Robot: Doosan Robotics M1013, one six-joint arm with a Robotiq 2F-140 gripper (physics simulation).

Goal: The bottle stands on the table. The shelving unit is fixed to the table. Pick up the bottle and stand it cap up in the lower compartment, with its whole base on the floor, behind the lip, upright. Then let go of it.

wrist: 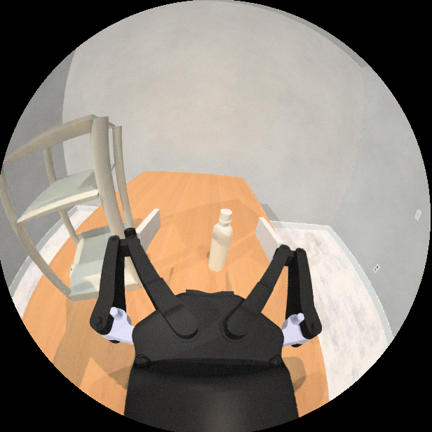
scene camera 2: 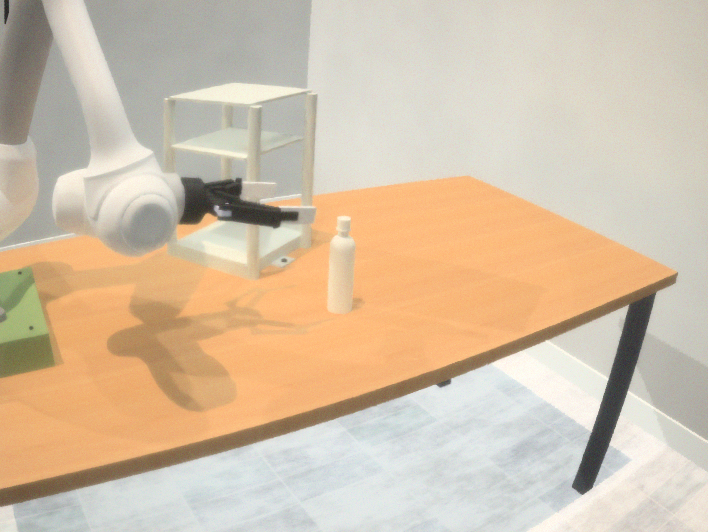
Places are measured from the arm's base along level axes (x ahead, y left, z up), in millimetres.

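Pixels of known places: gripper, between the fingertips: (scene camera 2: 292, 202).
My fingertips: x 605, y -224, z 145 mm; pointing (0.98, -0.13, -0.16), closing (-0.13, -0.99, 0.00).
Observation:
Behind a point stands the place of what it marks.
The cream bottle (scene camera 2: 341, 274) @[x 667, y -288, z 19 mm] (wrist: 220, 245) stands upright, cap up, on the wooden table (scene camera 2: 446, 257) @[x 1029, y -220, z -59 mm] (wrist: 185, 195). The cream shelving unit (scene camera 2: 254, 128) @[x 613, y -84, z 249 mm] (wrist: 104, 165) stands to the left of the bottle in both views, with a middle shelf and a lower compartment floor (scene camera 2: 220, 243) @[x 621, y 61, z -31 mm] edged by a lip. My gripper (scene camera 2: 295, 201) @[x 605, y -224, z 145 mm] (wrist: 208, 221) is open and empty, level and above the table. In the scene view it crosses in front of the unit, its tips short of the bottle and slightly higher than its cap. In the wrist view the bottle shows between the fingers, beyond them.
A green block (scene camera 2: 25, 348) @[x 103, y -171, z -14 mm] is at the table's left in the scene view. A small plate (scene camera 2: 283, 261) @[x 709, y -52, z -53 mm] with a dark hole lies at the foot of the unit. The unit's nearest post (scene camera 2: 254, 251) @[x 616, y -86, z 3 mm] stands close to the gripper's left side in the wrist view. Walls rise behind the table.

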